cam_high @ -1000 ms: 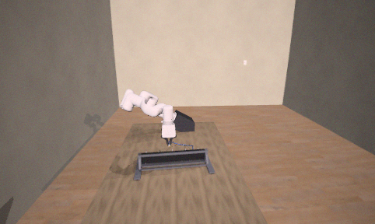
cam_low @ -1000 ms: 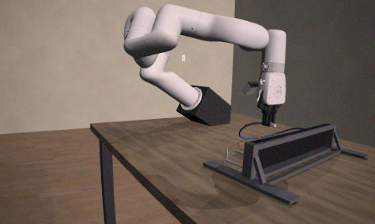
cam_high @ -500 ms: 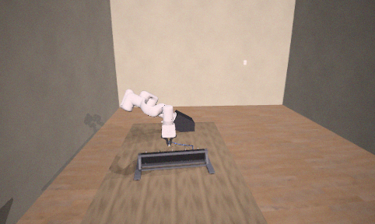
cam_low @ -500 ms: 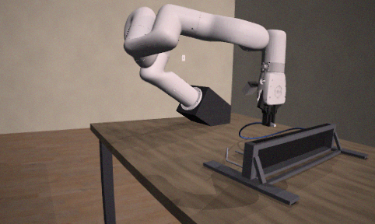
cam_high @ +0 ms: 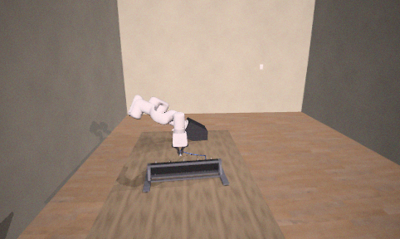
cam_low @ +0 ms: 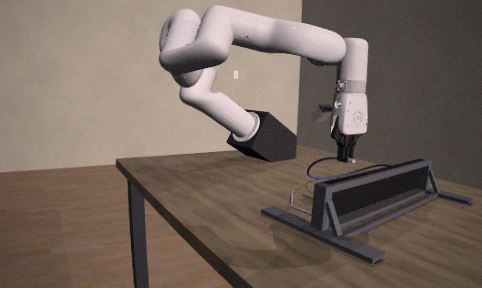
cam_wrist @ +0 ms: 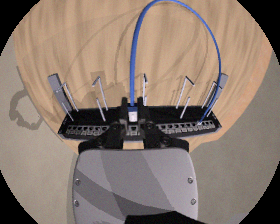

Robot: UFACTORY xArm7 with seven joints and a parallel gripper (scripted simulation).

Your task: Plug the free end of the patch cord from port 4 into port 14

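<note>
The pale plug lies 2 cm ahead of my hand and 1 cm below it.
</note>
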